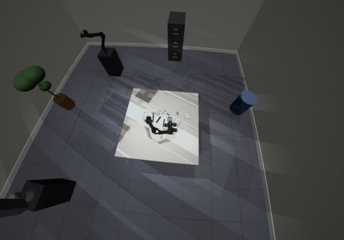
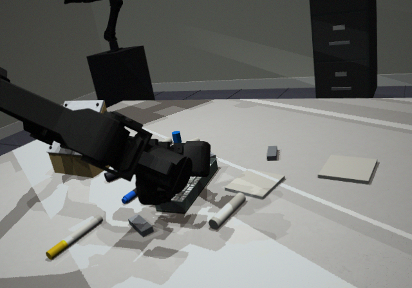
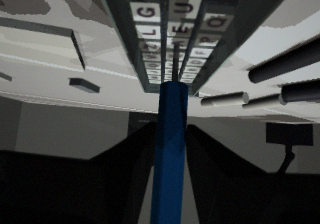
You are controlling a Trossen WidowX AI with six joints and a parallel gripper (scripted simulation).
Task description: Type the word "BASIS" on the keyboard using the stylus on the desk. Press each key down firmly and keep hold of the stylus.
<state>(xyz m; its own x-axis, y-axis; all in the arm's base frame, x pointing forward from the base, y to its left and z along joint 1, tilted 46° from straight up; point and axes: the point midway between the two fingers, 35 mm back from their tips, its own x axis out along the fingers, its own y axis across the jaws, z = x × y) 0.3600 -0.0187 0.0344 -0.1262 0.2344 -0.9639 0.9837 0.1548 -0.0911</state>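
My gripper tip is now 2 cm above the blue stylus. Also, from my gripper tip: blue-tipped pen 10 cm behind, 6 cm below, 4 cm to the right; yellow-tipped pen 23 cm to the right, 11 cm behind, 6 cm below; dark cylinder 20 cm behind, 6 cm below, 3 cm to the left.
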